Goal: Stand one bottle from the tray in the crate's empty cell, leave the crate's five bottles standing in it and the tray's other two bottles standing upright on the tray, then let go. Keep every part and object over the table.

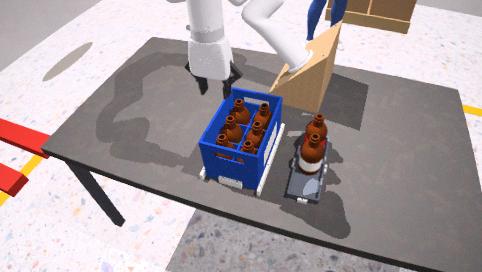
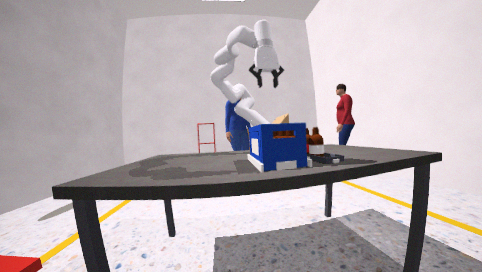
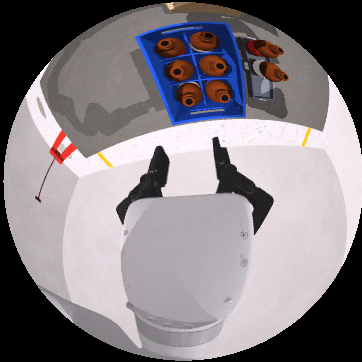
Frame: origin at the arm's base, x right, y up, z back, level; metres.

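Seen in the pictures: gripper, fingertip midpoint: (image 1: 215,94) (image 2: 268,86) (image 3: 188,148); arm's base, link origin: (image 1: 301,62).
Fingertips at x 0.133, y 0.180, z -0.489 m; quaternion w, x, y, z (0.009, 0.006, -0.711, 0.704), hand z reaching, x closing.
Pixels of each thing's top centre, then the offset from my fingertips to it. "spot": a spot on its surface instead. Level surfaces: height alone.
- blue crate, top centre: (image 3: 197,66) (image 1: 243,117) (image 2: 272,125) dx -0.037, dy -0.157, dz +0.089 m
- near-left bottle, top centre: (image 3: 188,101) (image 1: 221,136) dx +0.001, dy -0.170, dz +0.002 m
- dark tray, surface spot: (image 1: 303,188) (image 3: 260,87) spot: dx -0.271, dy -0.327, dz +0.008 m
- white-labelled bottle, top centre: (image 3: 285,76) (image 1: 315,136) (image 2: 315,127) dx -0.267, dy -0.173, dz +0.099 m
- red-labelled bottle, top centre: (image 1: 319,116) dx -0.262, dy -0.173, dz +0.191 m
- grey table, surface height: dy -0.332 m
The blue crate (image 1: 230,169) (image 2: 282,151) (image 3: 159,80) stands on the table, and a brown bottle stands upright in each of its cells. The near-left bottle (image 1: 223,142) (image 3: 189,93) stands apart from the fingers. The dark tray (image 1: 303,188) (image 3: 262,90) lies right of the crate. On it stand a white-labelled bottle (image 1: 311,152) (image 2: 316,142) (image 3: 270,70) and a red-labelled bottle (image 1: 316,131) (image 3: 265,49), both upright; its near end holds no bottle. My gripper (image 1: 215,94) (image 2: 267,86) (image 3: 188,148) is open and empty, high above the crate. The crate floor is mostly hidden.
A wooden wedge (image 1: 312,82) under the arm's base stands behind the crate on the grey table (image 1: 400,165) (image 2: 200,172). White strips lie along the crate's foot. A person in blue (image 2: 236,127) and a person in red (image 2: 345,109) stand beyond the table.
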